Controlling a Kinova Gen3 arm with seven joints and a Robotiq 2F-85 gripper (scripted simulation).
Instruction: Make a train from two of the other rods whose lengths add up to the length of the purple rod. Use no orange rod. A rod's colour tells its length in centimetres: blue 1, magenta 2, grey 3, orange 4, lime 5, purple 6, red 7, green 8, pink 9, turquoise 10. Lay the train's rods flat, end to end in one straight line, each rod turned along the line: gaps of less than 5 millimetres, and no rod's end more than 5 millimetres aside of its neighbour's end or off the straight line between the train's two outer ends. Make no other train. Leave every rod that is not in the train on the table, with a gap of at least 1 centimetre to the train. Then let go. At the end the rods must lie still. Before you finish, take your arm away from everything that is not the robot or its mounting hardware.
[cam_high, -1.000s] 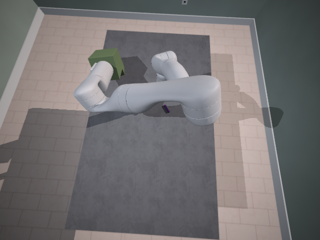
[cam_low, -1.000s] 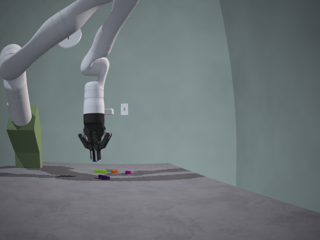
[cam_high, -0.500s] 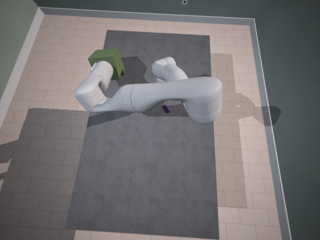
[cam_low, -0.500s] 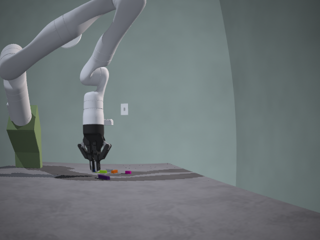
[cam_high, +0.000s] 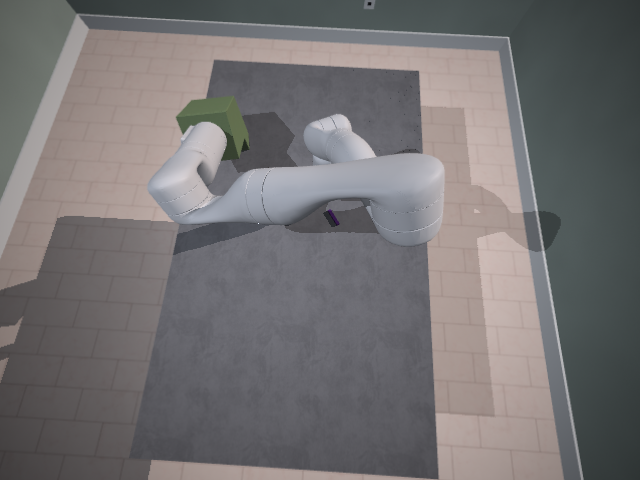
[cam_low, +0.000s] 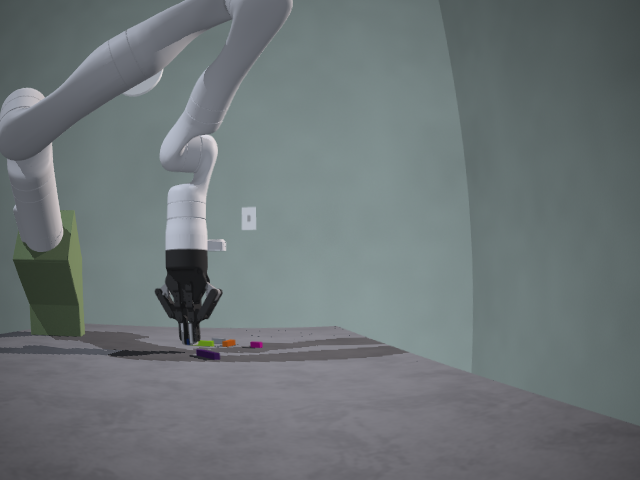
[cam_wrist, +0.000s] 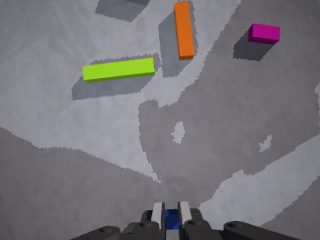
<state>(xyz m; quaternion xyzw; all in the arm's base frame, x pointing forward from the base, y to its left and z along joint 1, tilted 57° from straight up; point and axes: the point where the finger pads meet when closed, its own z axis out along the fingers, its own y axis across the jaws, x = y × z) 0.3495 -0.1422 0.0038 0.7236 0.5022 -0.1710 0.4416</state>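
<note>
My hand is 70 mm to the left of the purple rod, 30 mm short of it and 30 mm above it. Also, from my hand: blue rod: 10 mm below; then lime rod: 110 mm to the left, 30 mm below, 20 mm ahead; then orange rod: 110 mm to the left, 70 mm ahead, 30 mm below.
</note>
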